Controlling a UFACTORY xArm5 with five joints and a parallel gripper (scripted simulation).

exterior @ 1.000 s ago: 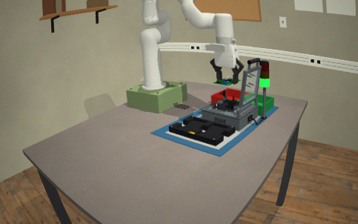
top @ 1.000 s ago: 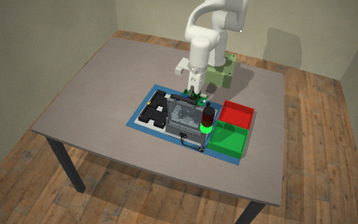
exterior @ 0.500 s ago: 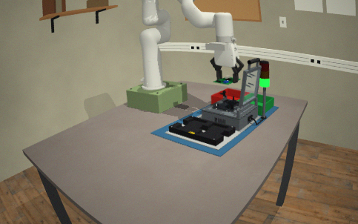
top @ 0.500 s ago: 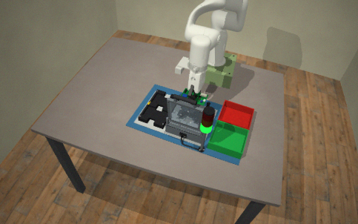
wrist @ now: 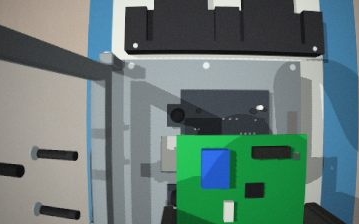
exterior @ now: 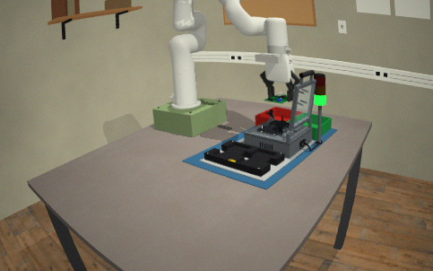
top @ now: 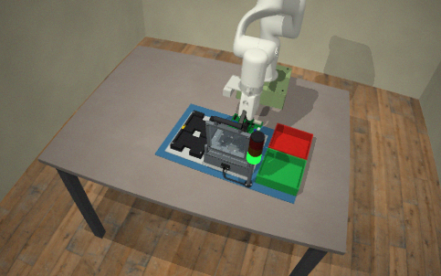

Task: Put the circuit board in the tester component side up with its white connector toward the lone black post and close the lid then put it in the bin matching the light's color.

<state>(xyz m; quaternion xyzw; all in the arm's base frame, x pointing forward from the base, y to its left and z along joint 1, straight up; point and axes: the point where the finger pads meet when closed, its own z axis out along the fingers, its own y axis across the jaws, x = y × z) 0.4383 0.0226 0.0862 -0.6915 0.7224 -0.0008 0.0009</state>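
Now: hand 17 cm to the right of the green bin, 16 cm above it and 5 cm short of it. The rest, counted from my hand: clear lid (11 cm ahead, 3 cm to the right, 1 cm above); nest (10 cm below, 2 cm to the right); green circuit board (1 cm below).
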